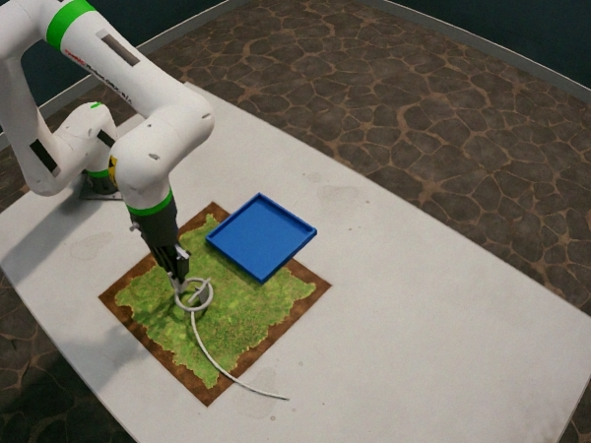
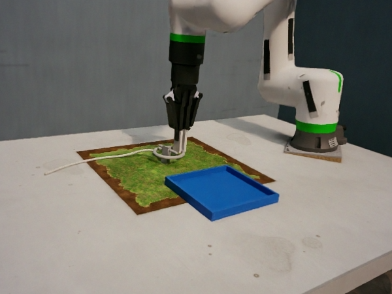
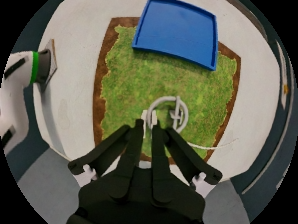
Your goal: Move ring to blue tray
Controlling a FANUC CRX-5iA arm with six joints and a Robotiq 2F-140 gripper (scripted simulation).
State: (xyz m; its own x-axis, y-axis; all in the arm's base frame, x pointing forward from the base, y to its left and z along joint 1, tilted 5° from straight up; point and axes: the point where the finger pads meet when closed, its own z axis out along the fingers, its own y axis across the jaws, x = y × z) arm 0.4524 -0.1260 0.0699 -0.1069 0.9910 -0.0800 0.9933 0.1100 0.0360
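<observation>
Now: the blue tray 40 mm ahead of my hand, 230 mm to the left of it and 50 mm below it. The rest, counted from my hand: square green grass mat 50 mm ahead, 40 mm to the left, 70 mm below; then grey stake 60 mm ahead, 20 mm to the left, 30 mm below.
</observation>
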